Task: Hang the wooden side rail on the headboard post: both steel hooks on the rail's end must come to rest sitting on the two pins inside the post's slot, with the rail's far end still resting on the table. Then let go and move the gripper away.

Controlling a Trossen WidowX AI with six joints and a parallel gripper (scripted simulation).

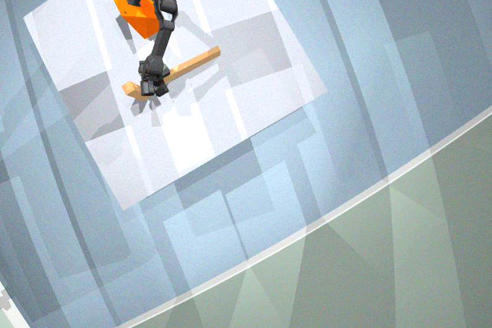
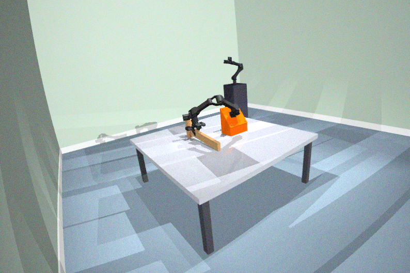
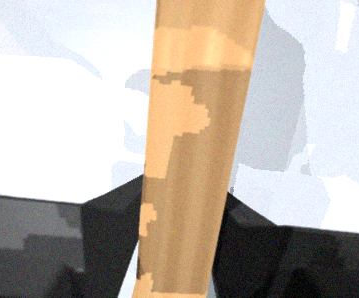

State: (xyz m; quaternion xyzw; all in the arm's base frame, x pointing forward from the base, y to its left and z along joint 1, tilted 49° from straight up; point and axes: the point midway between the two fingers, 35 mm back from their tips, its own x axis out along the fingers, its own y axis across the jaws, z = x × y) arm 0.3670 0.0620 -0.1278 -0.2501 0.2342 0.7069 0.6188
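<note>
Right now my gripper tip is 10 mm short of the headboard post, 120 mm to the left of it and 40 mm below it.
</note>
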